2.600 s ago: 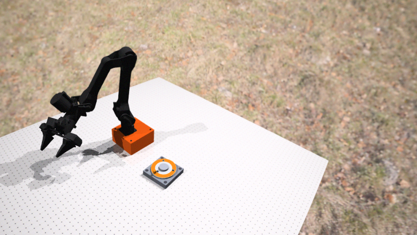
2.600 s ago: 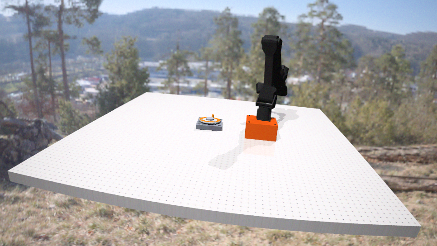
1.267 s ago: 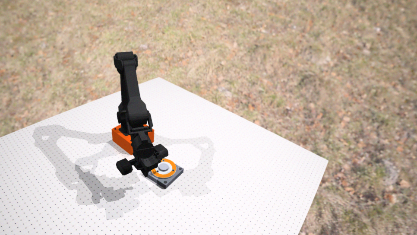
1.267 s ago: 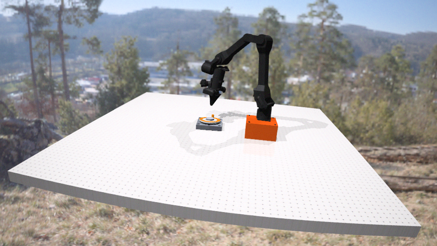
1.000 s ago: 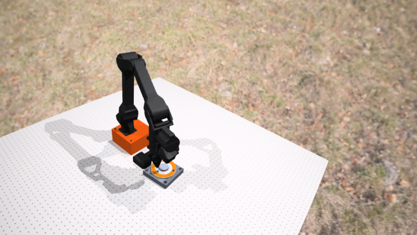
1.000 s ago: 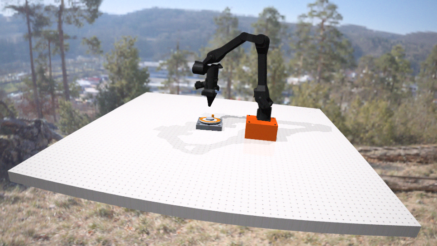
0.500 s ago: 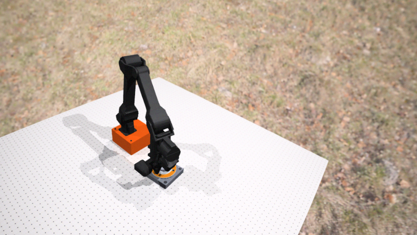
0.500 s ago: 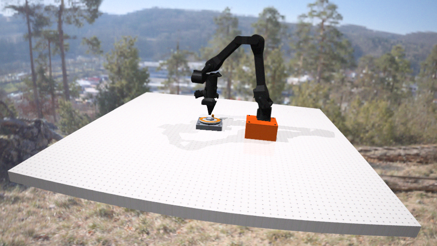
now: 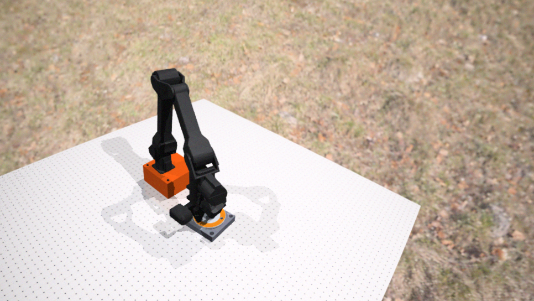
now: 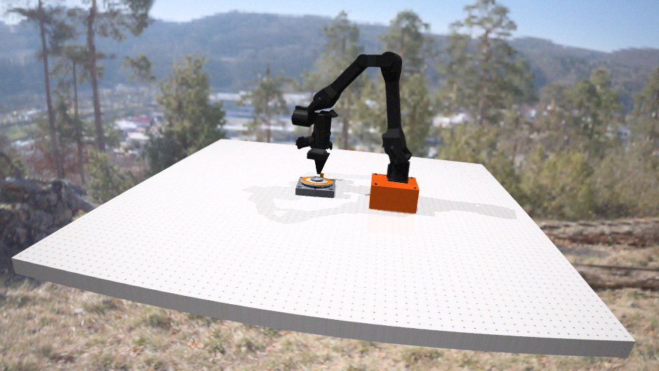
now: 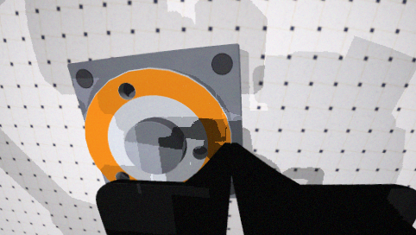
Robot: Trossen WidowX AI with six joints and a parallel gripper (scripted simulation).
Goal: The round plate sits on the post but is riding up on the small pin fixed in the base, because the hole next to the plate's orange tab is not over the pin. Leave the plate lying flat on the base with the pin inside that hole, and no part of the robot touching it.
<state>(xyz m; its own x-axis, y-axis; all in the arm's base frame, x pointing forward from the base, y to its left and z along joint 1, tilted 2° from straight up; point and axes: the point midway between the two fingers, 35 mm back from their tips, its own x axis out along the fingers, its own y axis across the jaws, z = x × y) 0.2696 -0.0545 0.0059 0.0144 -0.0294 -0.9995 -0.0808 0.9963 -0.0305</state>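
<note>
My gripper tip is now 50 mm to the right of the dark square base, 20 mm above it and 10 mm past it. From my gripper tip the other things lie so: round plate 30 mm to the left, 10 mm below, 10 mm behind.
</note>
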